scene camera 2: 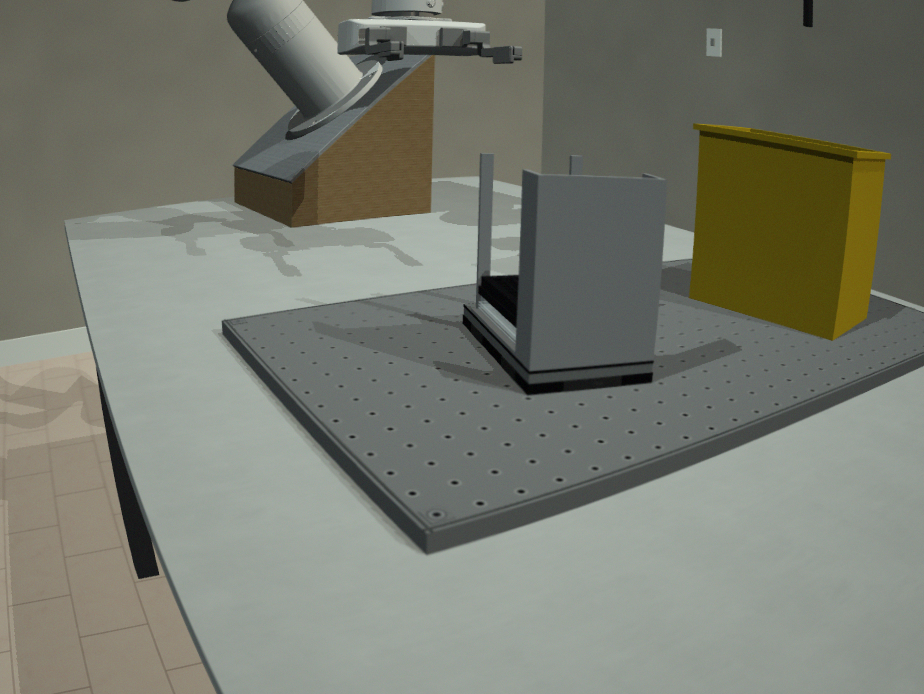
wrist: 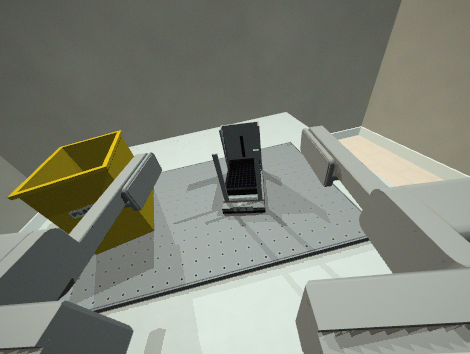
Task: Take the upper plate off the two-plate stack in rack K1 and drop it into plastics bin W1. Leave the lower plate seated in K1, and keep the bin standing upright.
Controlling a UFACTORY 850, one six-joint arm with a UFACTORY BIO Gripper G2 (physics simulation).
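Rack K1 (scene camera 2: pixel 590 268) (wrist: pixel 252 135) is grey, with a tall back panel and thin posts, and stands on the perforated board. A black gridded plate (scene camera 2: pixel 498 295) (wrist: pixel 242 175) lies flat and low inside it. A pale layer shows beneath that plate; the lower plate cannot be made out clearly. The yellow bin W1 (scene camera 2: pixel 769 231) (wrist: pixel 55 200) stands upright with its top open, left of the rack in the wrist view. My gripper (scene camera 2: pixel 451 52) (wrist: pixel 231 167) is open and empty, its fingers wide apart, high above the table and apart from rack and bin.
The dark perforated board (scene camera 2: pixel 597 480) (wrist: pixel 210 240) carries the rack and bin on the white table (scene camera 2: pixel 672 597). The arm's wooden wedge base (scene camera 2: pixel 373 156) stands at the back of the table. The bin and the rack's tall panel and posts rise well above the board.
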